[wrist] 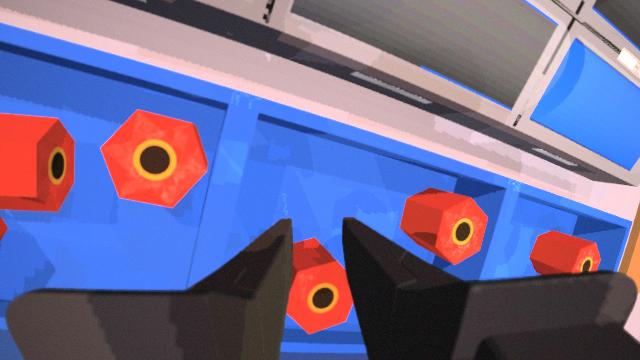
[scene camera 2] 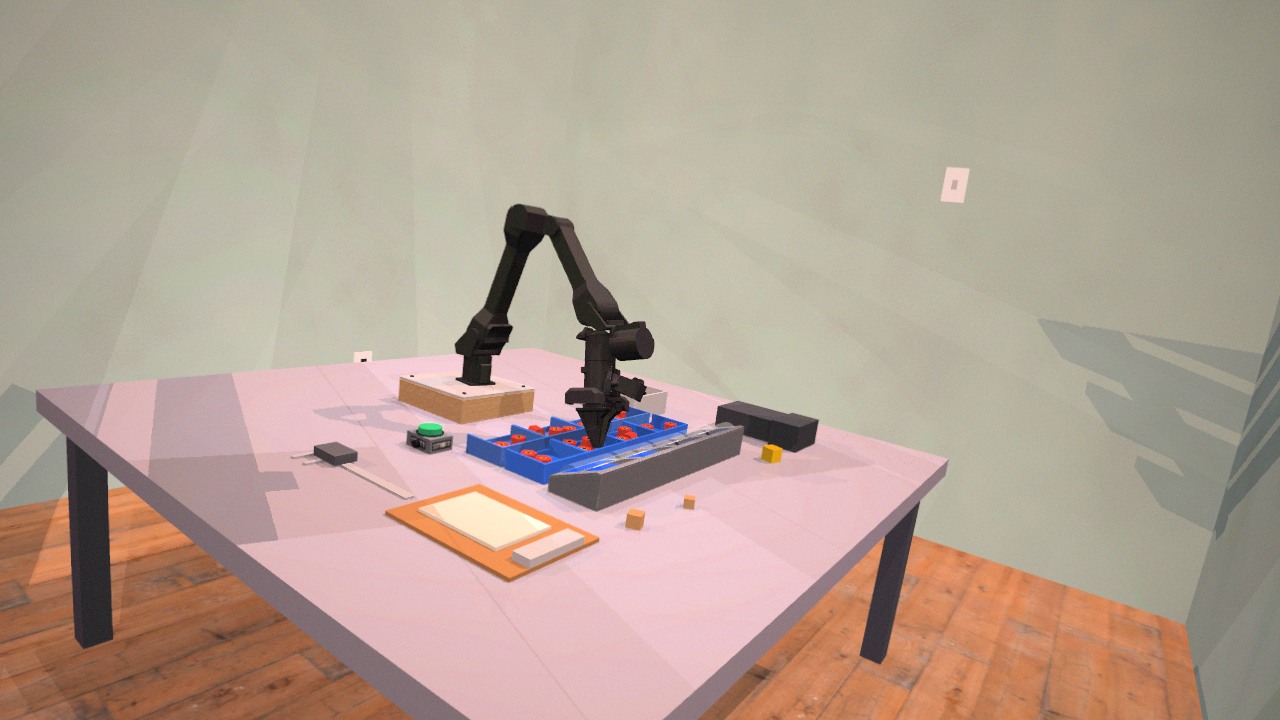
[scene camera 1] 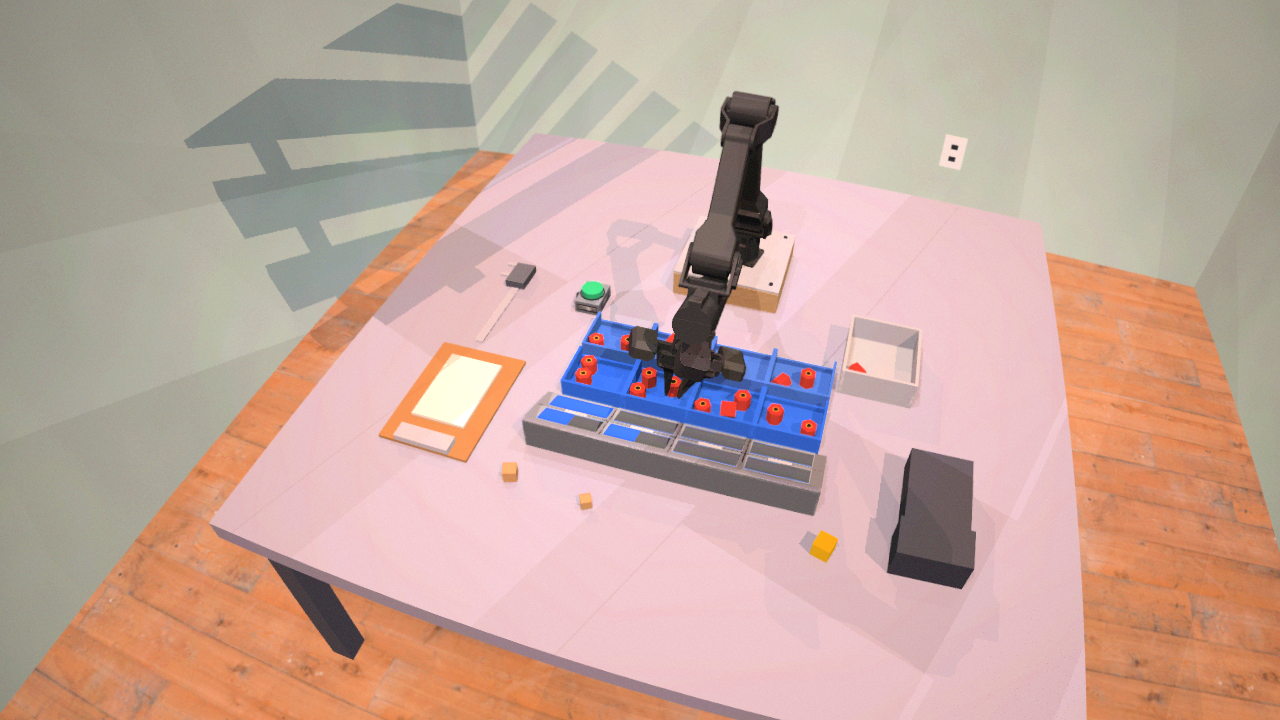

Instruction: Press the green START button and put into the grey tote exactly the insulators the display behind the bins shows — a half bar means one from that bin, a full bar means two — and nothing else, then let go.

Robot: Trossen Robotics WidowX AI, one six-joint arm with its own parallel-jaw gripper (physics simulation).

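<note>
My gripper is low in the blue bins, in the display-side row, second bin from the left in scene camera 1. Its fingers are shut on a red insulator, which touches both. Another insulator stands beside it. The grey display shows column one with a full upper bar and half lower bar, column two with a half lower bar; the others look grey. The grey tote holds a red insulator. The green START button stands left of the arm.
Bin dividers and several other insulators surround the fingers. A black block and a yellow cube lie on the right. An orange clipboard lies left. Two small orange cubes lie before the display.
</note>
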